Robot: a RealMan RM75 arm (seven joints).
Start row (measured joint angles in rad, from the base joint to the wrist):
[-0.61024, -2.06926, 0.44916, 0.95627, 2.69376, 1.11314, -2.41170]
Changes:
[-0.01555, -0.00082, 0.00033, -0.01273, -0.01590, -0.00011, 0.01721]
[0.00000, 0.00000, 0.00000, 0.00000, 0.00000, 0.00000, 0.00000]
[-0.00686, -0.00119, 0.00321, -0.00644, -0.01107, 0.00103, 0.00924]
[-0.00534, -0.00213, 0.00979, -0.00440, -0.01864, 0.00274, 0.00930]
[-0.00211, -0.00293, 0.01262, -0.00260, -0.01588, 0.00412, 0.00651]
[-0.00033, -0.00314, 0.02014, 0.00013, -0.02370, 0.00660, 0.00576]
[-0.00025, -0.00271, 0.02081, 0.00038, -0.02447, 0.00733, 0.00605]
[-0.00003, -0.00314, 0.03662, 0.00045, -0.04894, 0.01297, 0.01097]
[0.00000, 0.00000, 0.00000, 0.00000, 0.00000, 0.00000, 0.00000]
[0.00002, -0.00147, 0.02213, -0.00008, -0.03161, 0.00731, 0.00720]
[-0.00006, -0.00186, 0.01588, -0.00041, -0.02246, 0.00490, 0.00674]
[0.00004, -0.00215, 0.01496, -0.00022, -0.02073, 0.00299, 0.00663]
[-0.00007, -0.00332, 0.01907, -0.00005, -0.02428, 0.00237, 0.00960]
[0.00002, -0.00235, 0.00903, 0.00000, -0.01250, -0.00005, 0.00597]
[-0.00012, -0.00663, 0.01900, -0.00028, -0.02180, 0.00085, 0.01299]
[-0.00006, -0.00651, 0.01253, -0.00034, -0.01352, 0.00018, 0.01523]
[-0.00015, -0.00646, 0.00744, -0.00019, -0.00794, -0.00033, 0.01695]
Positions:
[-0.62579, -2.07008, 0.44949, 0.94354, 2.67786, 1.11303, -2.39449]
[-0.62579, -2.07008, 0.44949, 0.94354, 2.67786, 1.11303, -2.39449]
[-0.63265, -2.07127, 0.45270, 0.93710, 2.66679, 1.11406, -2.38525]
[-0.63799, -2.07340, 0.46249, 0.93270, 2.64815, 1.11680, -2.37595]
[-0.64010, -2.07633, 0.47511, 0.93010, 2.63227, 1.12092, -2.36944]
[-0.64043, -2.07947, 0.49525, 0.93023, 2.60857, 1.12752, -2.36368]
[-0.64068, -2.08218, 0.51606, 0.93061, 2.58410, 1.13485, -2.35763]
[-0.64071, -2.08532, 0.55268, 0.93106, 2.53516, 1.14782, -2.34666]
[-0.64071, -2.08532, 0.55268, 0.93106, 2.53516, 1.14782, -2.34666]
[-0.64069, -2.08679, 0.57481, 0.93098, 2.50355, 1.15513, -2.33946]
[-0.64075, -2.08865, 0.59069, 0.93057, 2.48109, 1.16003, -2.33272]
[-0.64071, -2.09080, 0.60565, 0.93035, 2.46036, 1.16302, -2.32609]
[-0.64078, -2.09412, 0.62472, 0.93030, 2.43608, 1.16539, -2.31649]
[-0.64076, -2.09647, 0.63375, 0.93030, 2.42358, 1.16534, -2.31052]
[-0.64088, -2.10310, 0.65275, 0.93002, 2.40178, 1.16619, -2.29753]
[-0.64094, -2.10961, 0.66528, 0.92968, 2.38826, 1.16637, -2.28230]
[-0.64109, -2.11607, 0.67272, 0.92949, 2.38032, 1.16604, -2.26535]

